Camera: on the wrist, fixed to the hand. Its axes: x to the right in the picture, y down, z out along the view.
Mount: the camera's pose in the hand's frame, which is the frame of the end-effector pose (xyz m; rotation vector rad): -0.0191 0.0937 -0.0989 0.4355 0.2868 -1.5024
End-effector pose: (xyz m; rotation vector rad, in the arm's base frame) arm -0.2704 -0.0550 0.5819 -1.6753 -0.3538 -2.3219
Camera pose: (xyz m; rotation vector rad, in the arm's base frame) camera -0.3202 -0.1754 0.5378 0.5082 1.6113 1.8277
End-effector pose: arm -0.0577 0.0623 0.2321 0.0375 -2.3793 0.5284
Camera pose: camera 0.0031 0.1839 0.2531 1.6231 -1.3279 0.2205
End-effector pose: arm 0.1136 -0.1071 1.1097 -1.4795 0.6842 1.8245
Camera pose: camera 0.1043 -0.2443 1.1053 -1.2905 -0.0398 0.2943
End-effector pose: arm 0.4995 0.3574 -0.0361 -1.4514 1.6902 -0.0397
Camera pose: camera 0.3636 0.3536 -0.0150 -2.0462 0.3567 -1.3558
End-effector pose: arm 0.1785 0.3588 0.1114 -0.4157 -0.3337 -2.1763
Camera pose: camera 0.2475 0.2801 0.0221 -0.4698 0.8820 2.4729
